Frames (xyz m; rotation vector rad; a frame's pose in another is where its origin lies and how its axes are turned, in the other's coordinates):
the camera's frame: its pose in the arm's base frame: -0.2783 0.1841 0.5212 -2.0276 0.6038 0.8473
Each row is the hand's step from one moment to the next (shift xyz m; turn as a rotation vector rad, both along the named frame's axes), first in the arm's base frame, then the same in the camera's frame.
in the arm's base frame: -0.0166 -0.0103 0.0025 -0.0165 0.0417 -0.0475
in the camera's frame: -0.0117 0.0154 -0.0040 0.0202 0.0132 0.0607
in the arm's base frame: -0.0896 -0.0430 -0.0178 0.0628 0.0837 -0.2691
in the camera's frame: -0.0409 0.0923 0.0024 0.2333 0.0512 0.1622
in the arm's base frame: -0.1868 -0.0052 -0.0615 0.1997 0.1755 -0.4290
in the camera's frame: -0.0760 0.1598 0.0860 0.4328 -0.0077 0.2595
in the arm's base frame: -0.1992 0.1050 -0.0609 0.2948 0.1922 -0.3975
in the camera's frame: -0.0964 0.1089 0.1824 0.4699 -0.0967 0.2274
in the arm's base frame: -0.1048 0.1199 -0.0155 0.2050 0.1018 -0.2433
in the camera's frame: -0.0700 0.0142 0.1432 0.3054 -0.0672 0.1174
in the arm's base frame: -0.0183 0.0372 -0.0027 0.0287 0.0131 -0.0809
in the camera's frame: -0.0140 -0.0062 0.0386 0.0779 0.0152 0.0353
